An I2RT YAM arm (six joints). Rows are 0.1 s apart.
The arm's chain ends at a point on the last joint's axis. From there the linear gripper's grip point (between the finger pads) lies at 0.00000 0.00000 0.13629 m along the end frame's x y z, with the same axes.
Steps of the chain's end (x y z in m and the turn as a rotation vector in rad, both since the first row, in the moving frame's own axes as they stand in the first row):
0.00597, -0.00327, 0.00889, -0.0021, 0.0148, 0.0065
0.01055, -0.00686, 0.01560, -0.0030, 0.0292, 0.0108
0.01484, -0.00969, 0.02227, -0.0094, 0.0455, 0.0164
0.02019, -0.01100, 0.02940, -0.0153, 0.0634, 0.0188
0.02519, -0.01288, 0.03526, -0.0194, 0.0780, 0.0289
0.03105, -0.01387, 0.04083, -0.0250, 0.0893, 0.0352
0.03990, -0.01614, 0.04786, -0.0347, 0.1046, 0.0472
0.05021, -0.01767, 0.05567, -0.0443, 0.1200, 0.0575
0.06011, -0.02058, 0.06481, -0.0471, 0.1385, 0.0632
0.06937, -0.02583, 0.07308, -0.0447, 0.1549, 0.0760
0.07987, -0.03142, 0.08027, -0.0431, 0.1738, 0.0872
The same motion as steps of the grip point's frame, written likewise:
0.00799, -0.00298, 0.00887, -0.0021, 0.0148, 0.0065
0.01453, -0.00643, 0.01554, -0.0030, 0.0292, 0.0108
0.02103, -0.00836, 0.02212, -0.0094, 0.0455, 0.0164
0.02880, -0.00884, 0.02911, -0.0153, 0.0634, 0.0188
0.03577, -0.01009, 0.03482, -0.0194, 0.0780, 0.0289
0.04314, -0.01025, 0.04024, -0.0250, 0.0893, 0.0352
0.05401, -0.01109, 0.04703, -0.0347, 0.1046, 0.0472
0.06634, -0.01118, 0.05456, -0.0443, 0.1200, 0.0575
0.07870, -0.01359, 0.06335, -0.0471, 0.1385, 0.0632
0.09014, -0.01897, 0.07131, -0.0447, 0.1549, 0.0760
0.10315, -0.02456, 0.07809, -0.0431, 0.1738, 0.0872

